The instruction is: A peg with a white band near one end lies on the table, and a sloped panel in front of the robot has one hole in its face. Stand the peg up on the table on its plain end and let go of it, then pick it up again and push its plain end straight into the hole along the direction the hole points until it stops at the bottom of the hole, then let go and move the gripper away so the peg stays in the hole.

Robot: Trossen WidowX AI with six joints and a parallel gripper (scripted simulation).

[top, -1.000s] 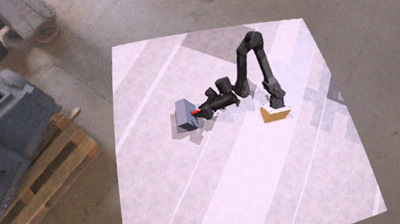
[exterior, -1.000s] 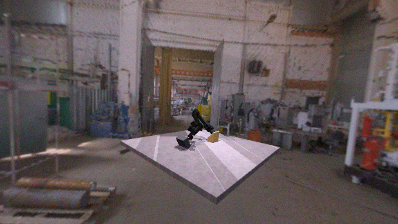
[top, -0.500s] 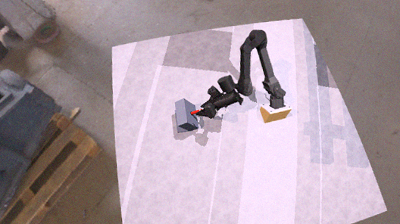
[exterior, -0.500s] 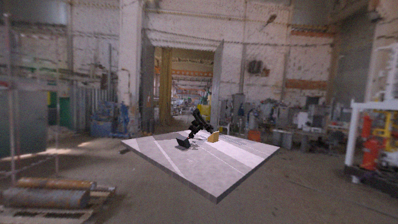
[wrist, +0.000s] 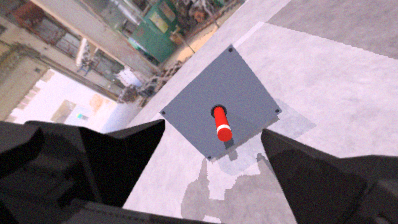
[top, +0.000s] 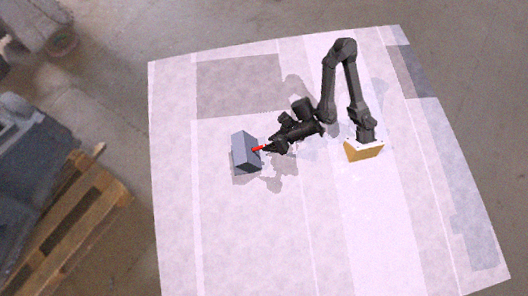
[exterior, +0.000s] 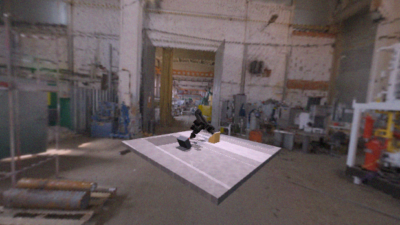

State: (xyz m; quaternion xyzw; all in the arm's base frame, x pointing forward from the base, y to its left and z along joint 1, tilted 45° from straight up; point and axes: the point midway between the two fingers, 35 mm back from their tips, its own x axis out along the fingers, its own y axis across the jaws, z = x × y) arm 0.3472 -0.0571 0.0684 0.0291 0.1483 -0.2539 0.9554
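Right now my gripper tip is 20 mm short of the peg, 10 mm to the left of it and 30 mm above it. From my gripper tip the other things lie so: grey sloped panel 70 mm ahead, 10 mm to the right, 50 mm below.
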